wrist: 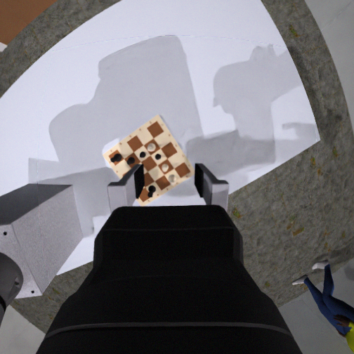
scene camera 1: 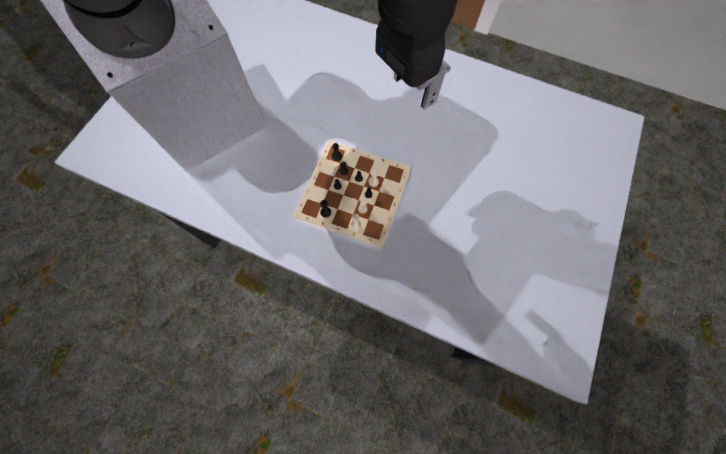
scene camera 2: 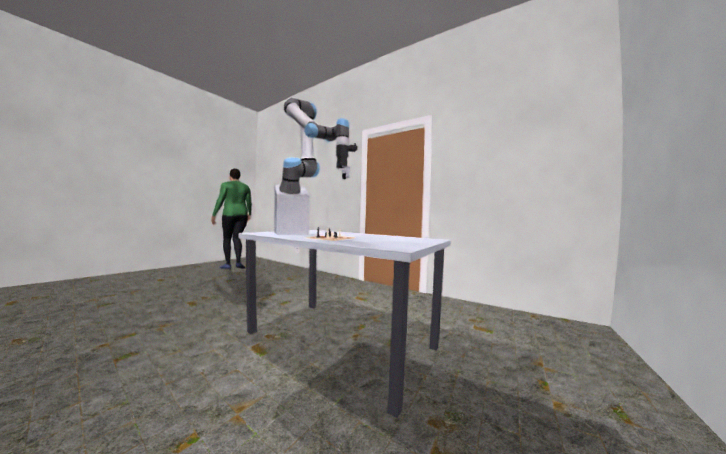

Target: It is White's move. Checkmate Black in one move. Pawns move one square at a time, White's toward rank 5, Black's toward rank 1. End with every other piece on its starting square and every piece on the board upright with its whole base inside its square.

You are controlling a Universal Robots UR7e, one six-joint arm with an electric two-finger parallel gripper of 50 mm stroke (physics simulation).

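Where they show: gripper, fingertip midpoint: (scene camera 1: pixel 414 90) (scene camera 2: pixel 345 178); arm's base, origin of the base link: (scene camera 1: pixel 124 12) (scene camera 2: pixel 289 190).
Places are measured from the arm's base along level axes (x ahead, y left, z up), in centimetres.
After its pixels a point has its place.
The chessboard (scene camera 1: pixel 395 172) @(x 49.4, y 4.7, z -31.0 cm) (wrist: pixel 155 128) lies on the table. Upright black pieces are a tall one (scene camera 1: pixel 335 153) @(x 34.4, y 3.3, z -28.9 cm) (wrist: pixel 116 157) in a corner, another tall one (scene camera 1: pixel 324 209) @(x 37.6, y -11.4, z -28.0 cm) (wrist: pixel 151 191) near the front edge, and several smaller ones, including one (scene camera 1: pixel 368 193) @(x 45.3, y -3.5, z -29.7 cm) (wrist: pixel 158 156) among the white pieces. White pieces are one (scene camera 1: pixel 373 180) @(x 45.3, y -0.2, z -29.1 cm) (wrist: pixel 151 147) towards the back, one (scene camera 1: pixel 363 207) @(x 45.6, y -7.9, z -27.8 cm) (wrist: pixel 165 168) and one (scene camera 1: pixel 356 222) @(x 45.4, y -11.7, z -28.1 cm) (wrist: pixel 173 178) near the front edge. The left finger hides part of the board in the wrist view. My gripper (scene camera 1: pixel 412 92) @(x 50.4, y -2.2, z 4.8 cm) (scene camera 2: pixel 345 175) @(x 50.4, y -2.2, z 4.8 cm) (wrist: pixel 169 173) is open and empty, high above the table.
The robot's grey pedestal (scene camera 1: pixel 187 101) @(x 7.2, y -4.6, z -13.3 cm) (scene camera 2: pixel 291 214) @(x 7.2, y -4.6, z -17.3 cm) (wrist: pixel 45 225) stands on the table (scene camera 1: pixel 562 160) @(x 87.3, y 22.9, z -31.6 cm) (scene camera 2: pixel 396 241) @(x 80.4, y 7.2, z -31.6 cm), left of the board. Arm shadows fall across the table and board. A person in green (scene camera 2: pixel 234 198) stands behind the table on the left.
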